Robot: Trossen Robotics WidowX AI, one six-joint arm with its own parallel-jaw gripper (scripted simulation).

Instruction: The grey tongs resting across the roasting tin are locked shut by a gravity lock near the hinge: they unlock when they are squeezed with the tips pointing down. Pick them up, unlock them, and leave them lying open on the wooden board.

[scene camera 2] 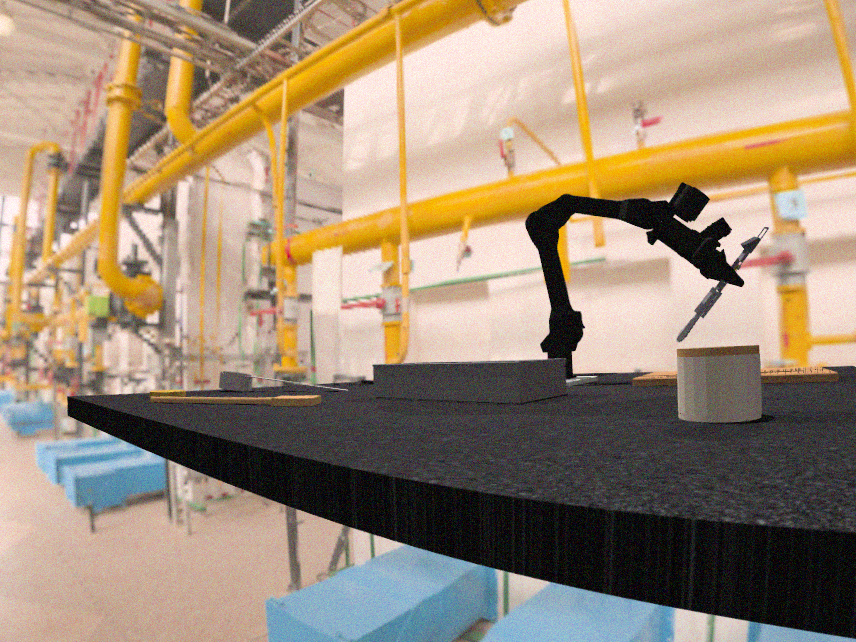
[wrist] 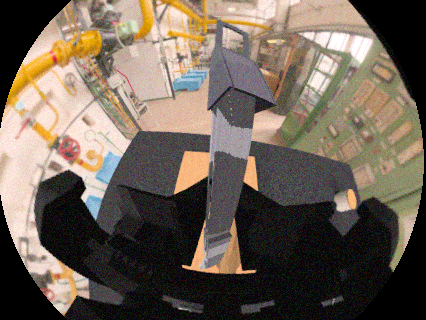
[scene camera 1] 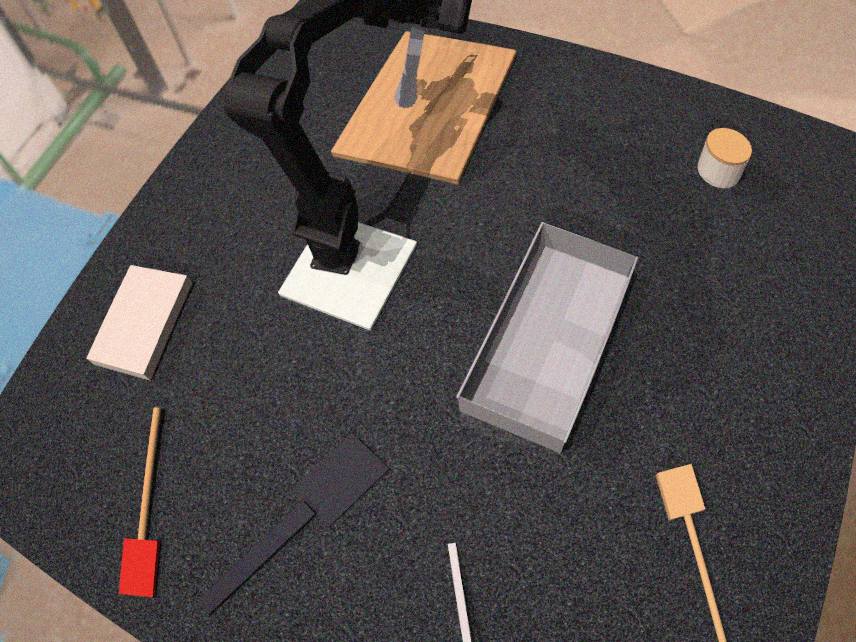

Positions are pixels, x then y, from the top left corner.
Labels:
red-headed spatula: scene camera 1 138, 575; not seen in scene camera 2 (hidden by a grey roasting tin); not seen in the wrist view (out of frame)
pale block: scene camera 1 131, 340; not seen in scene camera 2 (hidden by a grey roasting tin); not seen in the wrist view (out of frame)

